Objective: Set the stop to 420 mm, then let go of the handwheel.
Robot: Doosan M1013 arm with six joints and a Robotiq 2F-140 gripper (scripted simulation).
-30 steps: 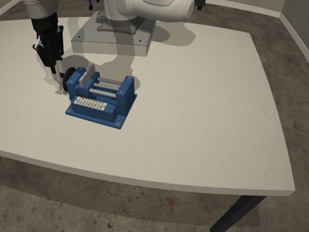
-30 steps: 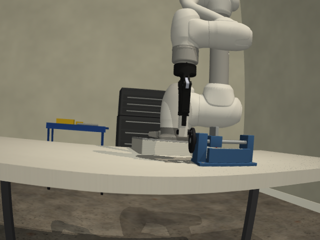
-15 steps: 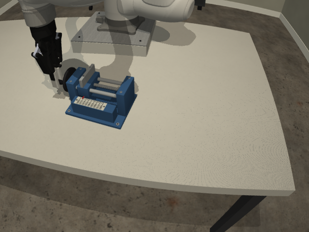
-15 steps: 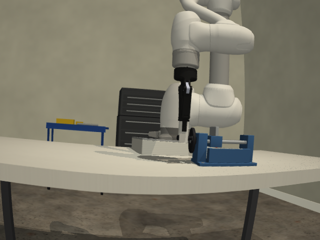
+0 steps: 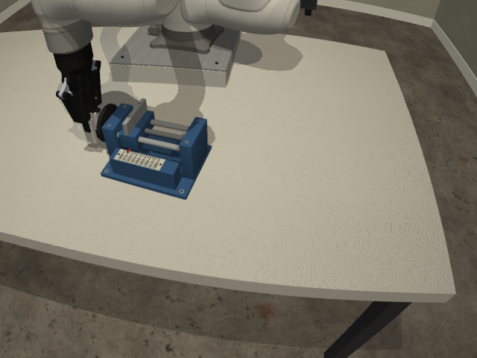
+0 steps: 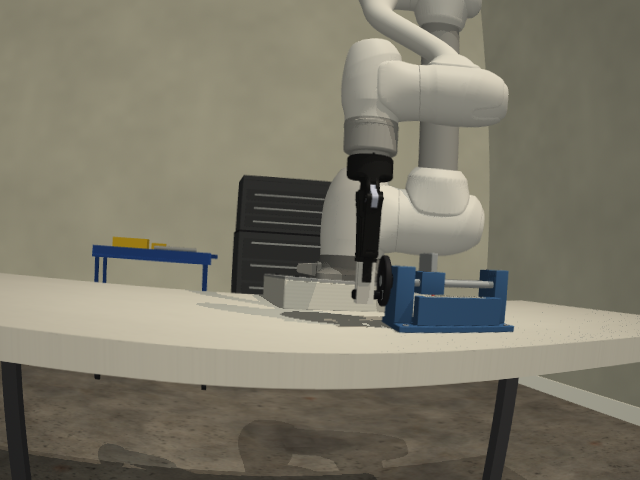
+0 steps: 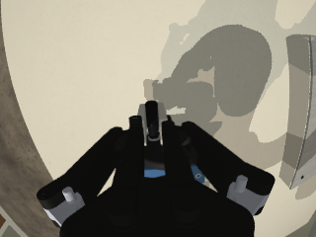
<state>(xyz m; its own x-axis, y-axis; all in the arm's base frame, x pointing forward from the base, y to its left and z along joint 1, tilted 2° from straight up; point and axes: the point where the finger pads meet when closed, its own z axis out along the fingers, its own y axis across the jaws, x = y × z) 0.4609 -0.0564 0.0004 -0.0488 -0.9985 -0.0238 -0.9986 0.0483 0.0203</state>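
Right now the stop block is 11 cm to the left of my hand and 2 cm above it. Round my hand: black handwheel 2 cm to the left, 1 cm below.
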